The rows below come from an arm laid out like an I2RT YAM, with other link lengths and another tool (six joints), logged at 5 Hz.
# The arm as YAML. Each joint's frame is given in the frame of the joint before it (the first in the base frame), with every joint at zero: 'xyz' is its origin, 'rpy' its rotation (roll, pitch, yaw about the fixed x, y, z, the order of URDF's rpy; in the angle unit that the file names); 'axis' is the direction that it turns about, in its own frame. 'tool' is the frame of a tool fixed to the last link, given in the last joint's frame.
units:
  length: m
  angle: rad
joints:
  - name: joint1
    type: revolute
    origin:
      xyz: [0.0, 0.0, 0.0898]
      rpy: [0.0, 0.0, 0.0]
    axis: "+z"
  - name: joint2
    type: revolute
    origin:
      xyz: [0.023, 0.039, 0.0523]
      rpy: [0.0, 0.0, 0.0]
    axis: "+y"
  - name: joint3
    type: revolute
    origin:
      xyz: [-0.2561, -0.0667, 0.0]
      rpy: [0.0, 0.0, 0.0]
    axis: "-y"
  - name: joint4
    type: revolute
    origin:
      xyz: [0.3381, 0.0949, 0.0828]
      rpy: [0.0, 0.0, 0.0]
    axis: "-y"
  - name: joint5
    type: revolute
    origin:
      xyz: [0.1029, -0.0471, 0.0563]
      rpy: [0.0, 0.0, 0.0]
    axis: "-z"
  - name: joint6
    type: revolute
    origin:
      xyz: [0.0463, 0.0, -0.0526]
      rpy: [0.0, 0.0, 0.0]
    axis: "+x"
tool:
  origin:
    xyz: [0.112, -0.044, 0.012]
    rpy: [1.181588, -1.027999, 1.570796]
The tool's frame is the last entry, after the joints.
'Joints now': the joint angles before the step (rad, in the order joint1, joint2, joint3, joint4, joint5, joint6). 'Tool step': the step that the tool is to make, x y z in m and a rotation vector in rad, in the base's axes. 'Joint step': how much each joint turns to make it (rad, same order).
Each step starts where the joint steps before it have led.
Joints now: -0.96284, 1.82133, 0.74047, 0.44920, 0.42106, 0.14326
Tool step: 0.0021, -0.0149, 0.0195, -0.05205, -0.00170, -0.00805
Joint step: -0.00978, 0.00169, 0.03208, 0.02446, 0.01455, -0.02652
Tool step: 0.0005, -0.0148, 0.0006, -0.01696, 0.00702, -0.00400
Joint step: -0.01534, 0.04729, 0.04504, 0.02125, -0.00135, -0.02092
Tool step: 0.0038, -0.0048, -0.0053, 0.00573, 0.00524, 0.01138
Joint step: -0.00151, 0.03054, 0.02299, 0.00349, -0.01027, -0.00867
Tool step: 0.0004, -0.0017, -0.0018, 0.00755, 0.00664, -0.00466
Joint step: 0.00000, 0.00964, 0.01341, -0.01433, 0.00468, 0.00145
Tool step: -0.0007, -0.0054, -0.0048, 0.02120, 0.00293, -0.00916
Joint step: -0.00709, 0.02127, 0.03047, -0.03253, -0.00331, 0.00962
